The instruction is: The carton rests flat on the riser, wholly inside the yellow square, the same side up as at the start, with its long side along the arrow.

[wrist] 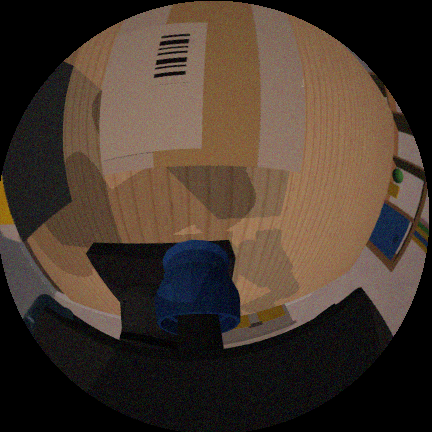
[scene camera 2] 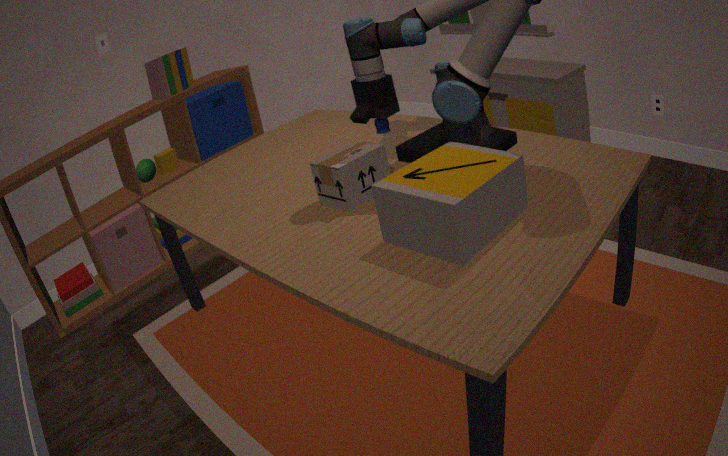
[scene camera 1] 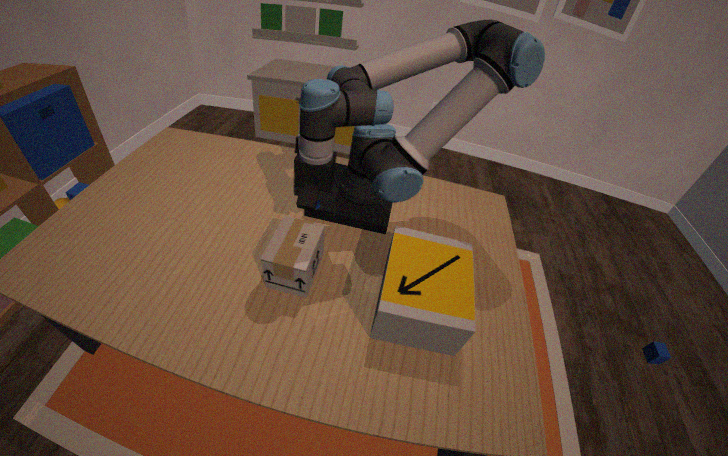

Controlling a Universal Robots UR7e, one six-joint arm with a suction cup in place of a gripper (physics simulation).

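The white carton (scene camera 1: pixel 292 252) (scene camera 2: pixel 349 179) (wrist: pixel 230 100) stands upright on the table, left of the riser (scene camera 1: pixel 419 334) (scene camera 2: pixel 419 230) in both scene views. Brown tape and a barcode label are on its top; black arrows on its sides point up. The riser's top bears the yellow square (scene camera 1: pixel 445 295) (scene camera 2: pixel 459 185) with a black arrow (scene camera 1: pixel 429 274) (scene camera 2: pixel 451 168). No carton is on it. My gripper (scene camera 2: pixel 382 126) (wrist: pixel 196 255), a blue suction cup, is off and holds nothing. It hangs above and beyond the carton's rear end, apart from it. In scene camera 1 the cup is hidden.
The black robot base (scene camera 1: pixel 343 206) (scene camera 2: pixel 456 140) stands behind the carton and riser. The wooden table (scene camera 1: pixel 188 268) (scene camera 2: pixel 300 247) stands on an orange rug (scene camera 1: pixel 188 408) (scene camera 2: pixel 322 370). A shelf unit (scene camera 2: pixel 120 155) is at the left, and a cabinet (scene camera 2: pixel 572 102) is behind the robot.
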